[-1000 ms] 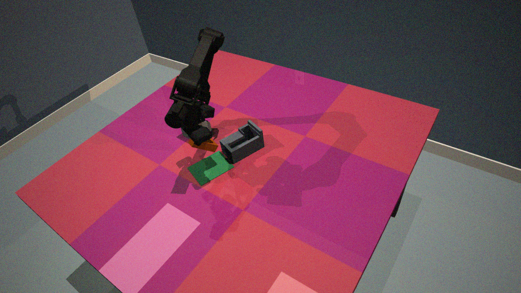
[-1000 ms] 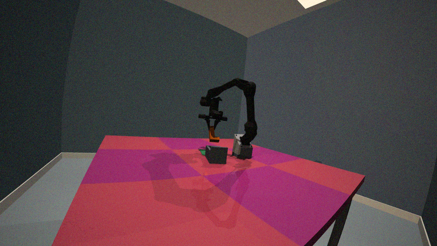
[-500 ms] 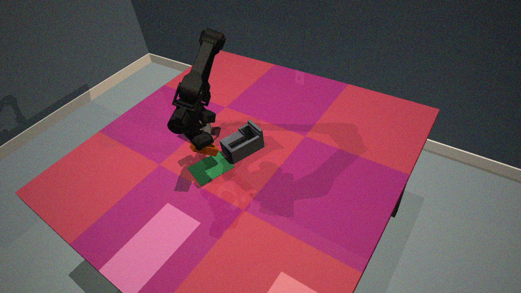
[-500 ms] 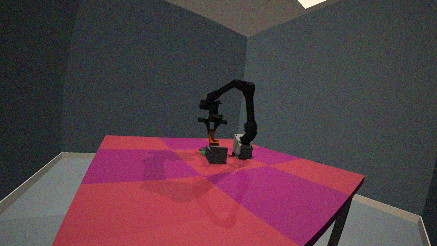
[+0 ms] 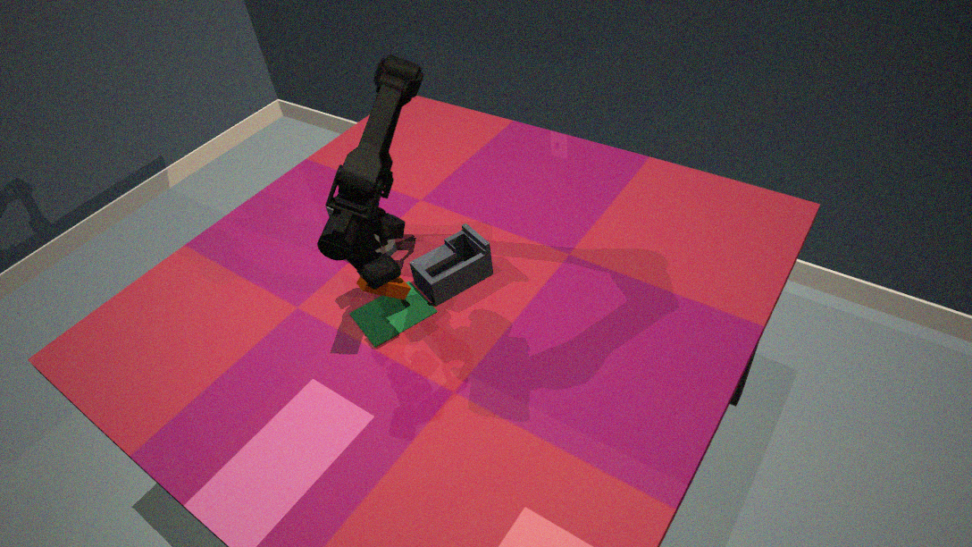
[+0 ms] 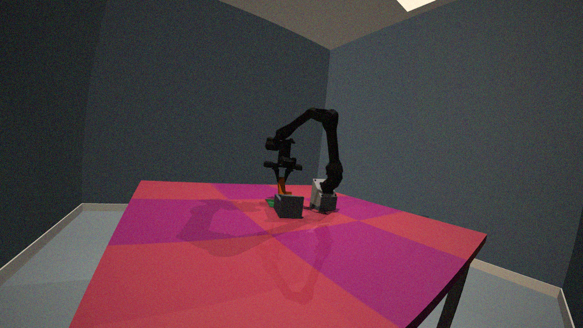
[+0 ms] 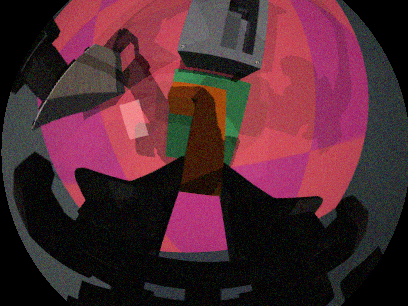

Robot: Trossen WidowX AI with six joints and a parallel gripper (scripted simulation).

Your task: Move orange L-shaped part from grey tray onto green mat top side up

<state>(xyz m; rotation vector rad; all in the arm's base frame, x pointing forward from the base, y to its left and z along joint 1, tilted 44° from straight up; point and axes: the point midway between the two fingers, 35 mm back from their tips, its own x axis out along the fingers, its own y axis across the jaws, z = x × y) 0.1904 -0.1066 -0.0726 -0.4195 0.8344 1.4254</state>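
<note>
My gripper tip is 1 cm short of the green mat, 2 cm to the right of it and 12 cm above it. From my gripper tip the other things lie so: orange L-shaped part: 1 cm behind, 3 cm to the left, 3 cm below.
</note>
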